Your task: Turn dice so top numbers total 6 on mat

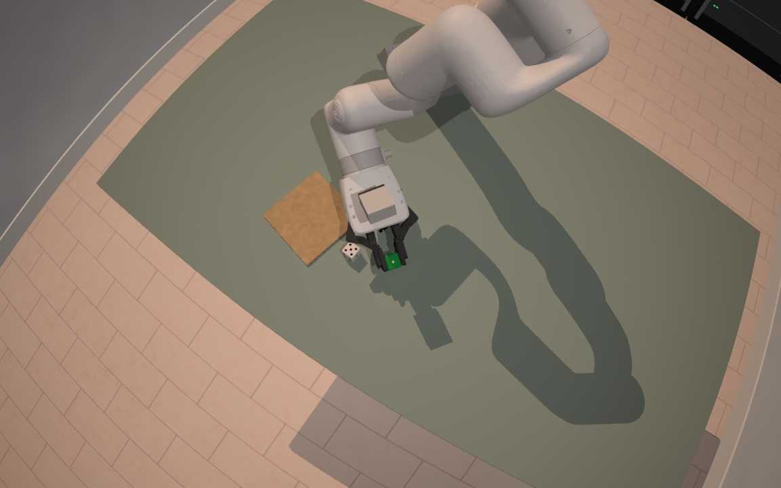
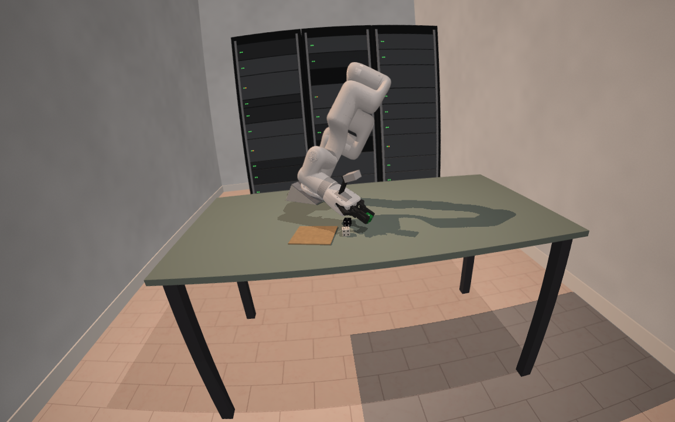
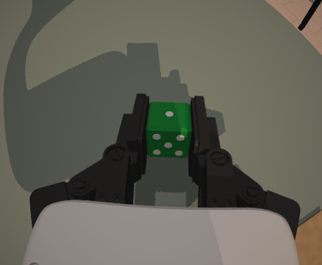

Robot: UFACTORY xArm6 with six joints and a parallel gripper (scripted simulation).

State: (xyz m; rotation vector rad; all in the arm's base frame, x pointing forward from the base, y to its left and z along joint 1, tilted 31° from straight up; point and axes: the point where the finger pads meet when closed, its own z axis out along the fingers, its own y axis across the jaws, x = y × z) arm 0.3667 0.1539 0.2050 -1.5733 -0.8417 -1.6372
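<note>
The black die lies 70 mm to the right of my hand, 50 mm behind it and 40 mm below it. Round my hand: white die 70 mm to the right, 40 mm below, 30 mm ahead; brown mat 180 mm to the right, 50 mm below, 30 mm ahead; green die 10 mm to the left, 10 mm below.
</note>
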